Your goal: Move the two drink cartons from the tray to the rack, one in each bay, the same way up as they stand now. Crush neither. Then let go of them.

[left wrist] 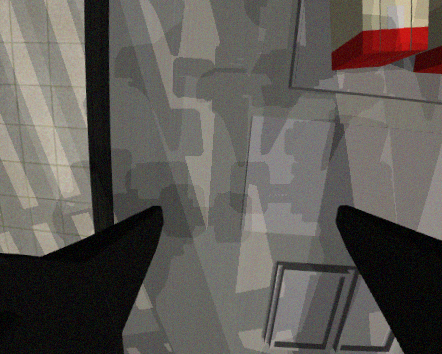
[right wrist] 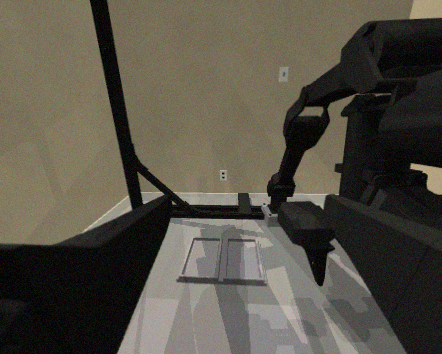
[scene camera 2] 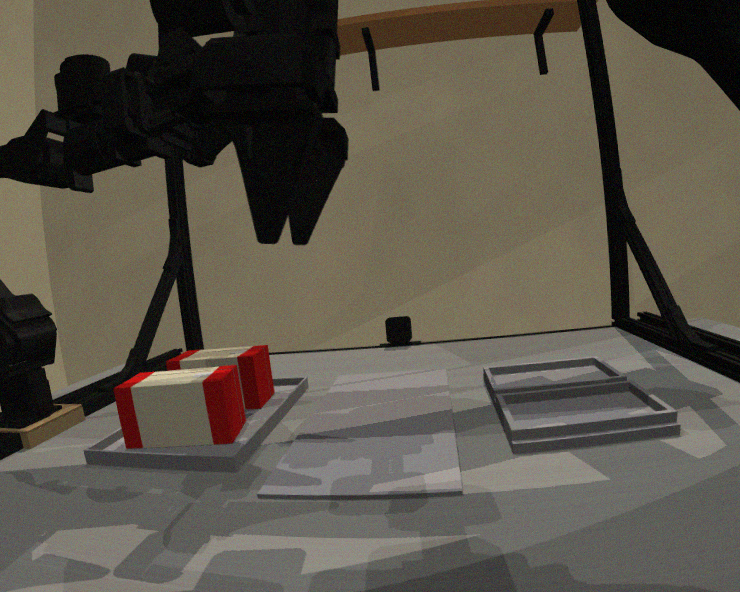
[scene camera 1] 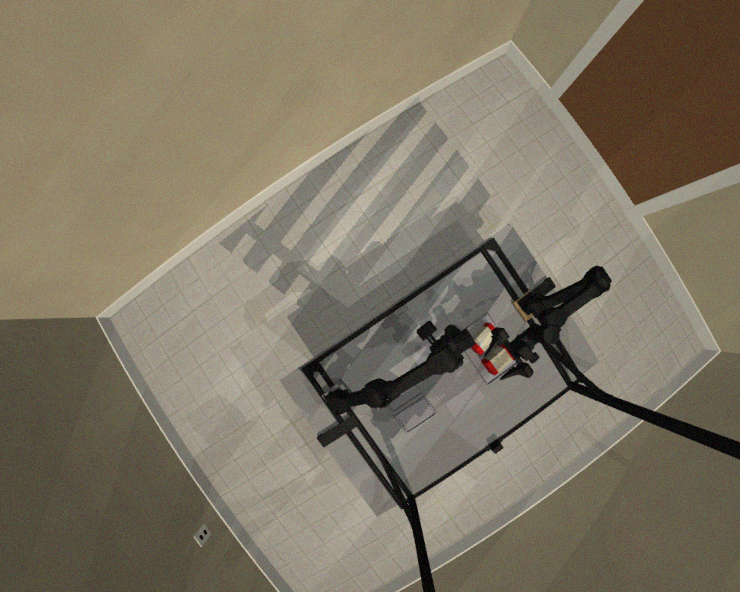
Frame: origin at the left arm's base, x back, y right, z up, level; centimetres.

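Where they show: left gripper, fingertip midpoint: (left wrist: 249,214) (right wrist: 354,282) (scene camera 2: 286,244); right gripper, fingertip midpoint: (right wrist: 247,201) (scene camera 1: 492,368); left arm's base, origin of the base link: (right wrist: 277,208) (scene camera 1: 338,397); right arm's base, origin of the base link: (scene camera 2: 28,415) (scene camera 1: 529,305).
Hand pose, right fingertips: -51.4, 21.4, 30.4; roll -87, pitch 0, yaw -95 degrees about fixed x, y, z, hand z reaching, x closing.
Each offset is from my right fingertips to the centre of the thing, as dx, dy, dz. "*": to the spot under its first point.
Two red-ended cream cartons, one @[-9.9, -0.5, -30.8] (scene camera 1: 484,339) (scene camera 2: 172,410) (left wrist: 350,25) and another @[-9.2, +10.5, -30.8] (scene camera 1: 501,359) (scene camera 2: 256,376) (left wrist: 434,61), lie side by side in the grey tray @[-9.1, +5.2, -34.0] (scene camera 1: 489,380) (scene camera 2: 160,461) (left wrist: 365,96). The two-bay rack @[+31.6, +0.5, -33.8] (scene camera 1: 419,424) (scene camera 2: 592,425) (left wrist: 300,346) (right wrist: 220,260) is empty. My left gripper (scene camera 1: 461,340) (scene camera 2: 284,239) (left wrist: 249,214) is open and empty, high above the table between tray and rack. My right gripper (scene camera 1: 493,366) (right wrist: 247,201) is open and empty above the cartons, which it partly hides in scene camera 1; its fingers point sideways.
A thin flat pale panel (scene camera 2: 394,456) (left wrist: 285,210) lies between tray and rack. Black frame posts @[* +56.9, +32.4, -2.4] (scene camera 2: 607,154) (right wrist: 117,125) stand at the table edges. A small black box (scene camera 2: 398,330) sits at the far edge. The left arm passes close to the right gripper.
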